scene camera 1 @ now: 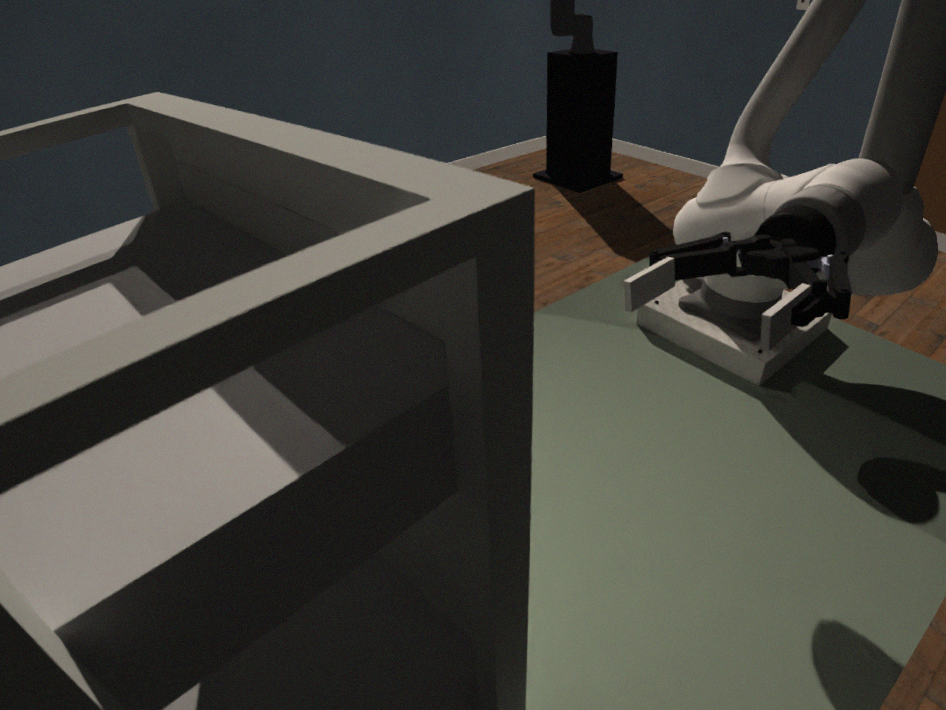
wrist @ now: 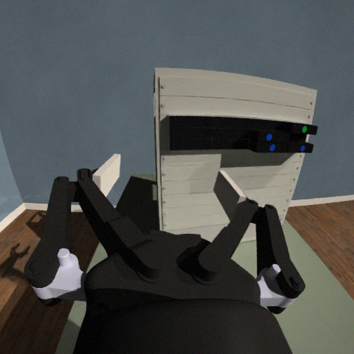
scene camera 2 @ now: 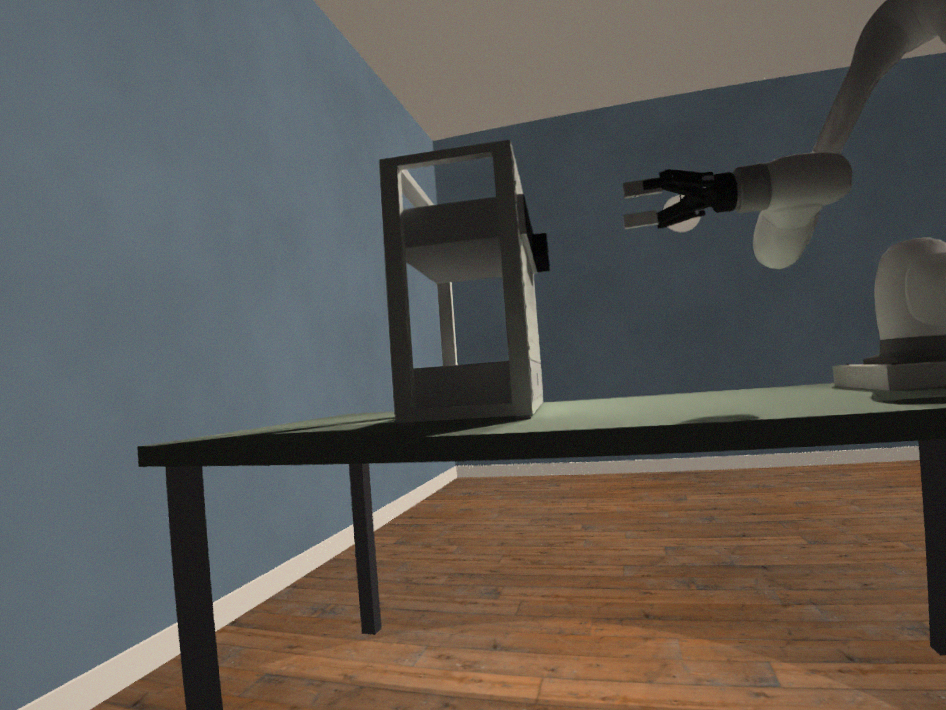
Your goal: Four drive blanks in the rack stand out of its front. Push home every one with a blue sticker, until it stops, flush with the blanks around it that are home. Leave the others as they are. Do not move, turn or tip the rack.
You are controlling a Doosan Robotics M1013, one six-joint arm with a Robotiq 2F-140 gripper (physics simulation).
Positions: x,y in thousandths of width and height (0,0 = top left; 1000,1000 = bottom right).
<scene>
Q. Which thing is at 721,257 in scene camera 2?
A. My gripper.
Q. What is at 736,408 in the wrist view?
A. A rack.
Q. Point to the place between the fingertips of my gripper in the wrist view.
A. At 476,487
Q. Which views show my gripper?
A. Scene camera 1, the wrist view and scene camera 2: all of them.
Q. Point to a rack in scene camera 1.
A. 291,618
</scene>
